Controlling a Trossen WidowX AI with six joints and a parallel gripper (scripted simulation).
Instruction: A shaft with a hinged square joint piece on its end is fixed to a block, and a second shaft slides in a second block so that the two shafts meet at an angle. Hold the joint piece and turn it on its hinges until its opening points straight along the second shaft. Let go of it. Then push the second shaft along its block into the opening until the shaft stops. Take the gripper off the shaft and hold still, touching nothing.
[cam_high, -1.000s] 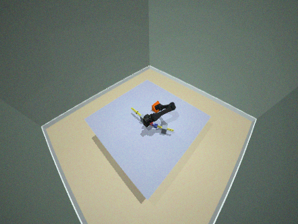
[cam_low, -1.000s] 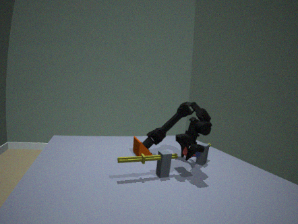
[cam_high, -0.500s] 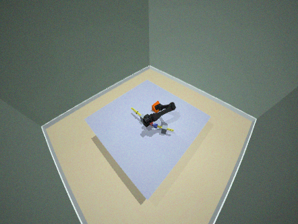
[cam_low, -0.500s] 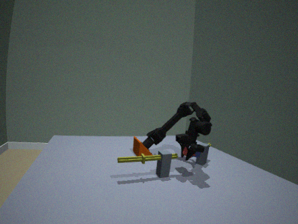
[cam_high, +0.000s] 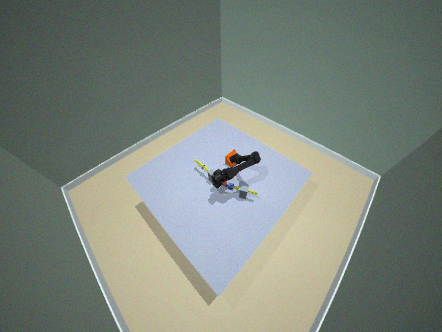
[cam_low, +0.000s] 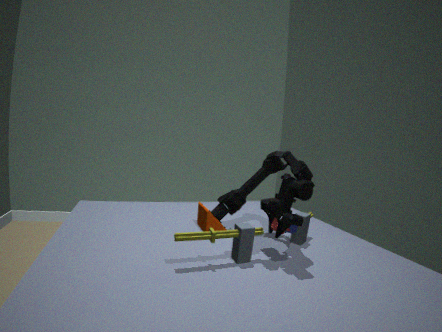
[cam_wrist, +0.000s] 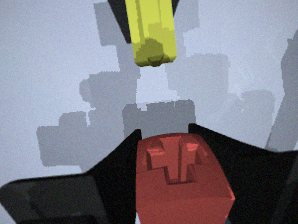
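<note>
The red square joint piece lies 3 cm above my gripper tip and 2 cm to the left of it.
</note>
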